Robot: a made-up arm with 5 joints.
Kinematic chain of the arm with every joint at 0, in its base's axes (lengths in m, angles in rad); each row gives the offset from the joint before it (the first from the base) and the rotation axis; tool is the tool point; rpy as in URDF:
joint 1: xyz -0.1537 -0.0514 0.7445 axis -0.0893 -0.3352 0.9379
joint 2: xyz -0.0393 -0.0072 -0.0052 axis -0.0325 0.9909 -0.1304
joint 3: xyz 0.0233 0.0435 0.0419 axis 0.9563 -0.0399 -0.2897
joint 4: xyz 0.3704 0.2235 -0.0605 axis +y
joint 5: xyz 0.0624 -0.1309 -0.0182 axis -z
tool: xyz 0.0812 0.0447 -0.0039 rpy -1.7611 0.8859 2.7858
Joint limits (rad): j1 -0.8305..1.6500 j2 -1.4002..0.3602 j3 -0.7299..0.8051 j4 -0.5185..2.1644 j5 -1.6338..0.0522
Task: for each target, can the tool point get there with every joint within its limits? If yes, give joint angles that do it. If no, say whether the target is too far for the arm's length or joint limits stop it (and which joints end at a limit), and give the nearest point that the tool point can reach.
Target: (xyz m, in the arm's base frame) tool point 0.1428 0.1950 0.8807
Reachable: yes | joints 0.0496 -0.8167 -0.3954 1.4527 -0.8622
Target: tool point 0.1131 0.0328 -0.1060
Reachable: no: too far | nearest point 0.0752 -0.1133 0.3000 | short by 0.433 m
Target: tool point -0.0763 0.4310 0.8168
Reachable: yes | joints 0.9647 -0.3561 -0.4068 0.3537 -0.5357
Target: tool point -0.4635 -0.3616 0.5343
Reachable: no: joint limits stop it (at a limit: joint 1, joint 2, joint 4) | nearest point -0.4866 -0.1659 0.9272 | short by 0.440 m
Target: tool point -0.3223 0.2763 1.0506
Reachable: yes | joints 0.9571 -0.9776 -0.0509 0.1379 -1.0930
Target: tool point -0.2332 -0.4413 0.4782
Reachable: no: joint limits stop it (at a limit: joint 1, joint 3, joint 5) | nearest point 0.0174 -0.1486 0.4205 | short by 0.390 m
